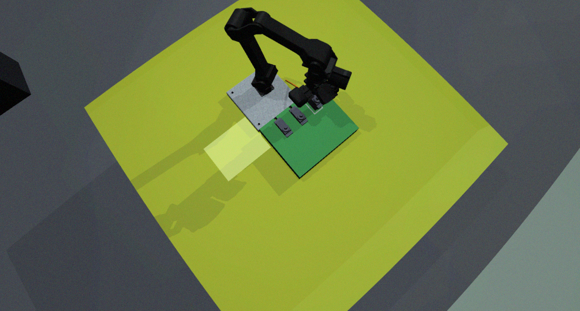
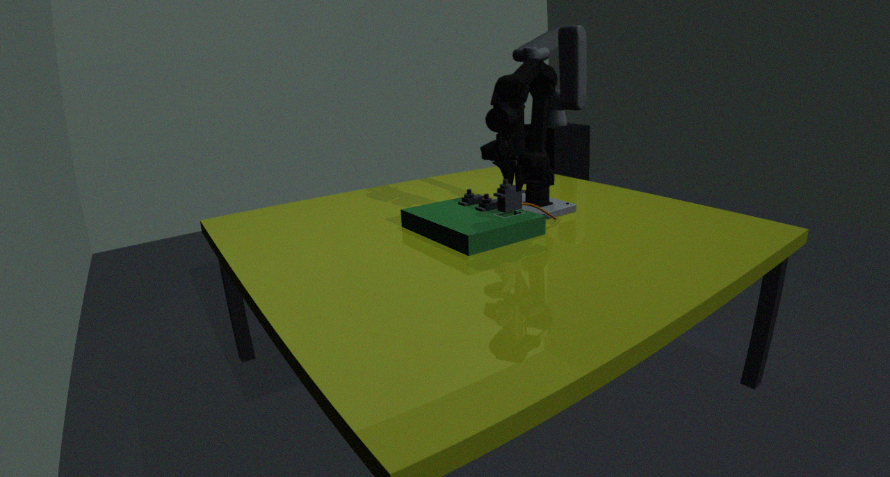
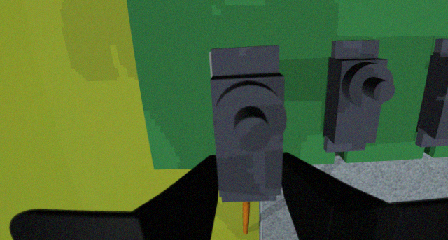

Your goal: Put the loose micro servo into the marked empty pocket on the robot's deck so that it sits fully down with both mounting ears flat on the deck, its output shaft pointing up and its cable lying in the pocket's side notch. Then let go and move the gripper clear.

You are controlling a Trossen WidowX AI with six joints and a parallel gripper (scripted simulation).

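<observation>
My gripper tip is now 13 cm short of the green deck, 7 cm to the left of it and 8 cm above it.
</observation>
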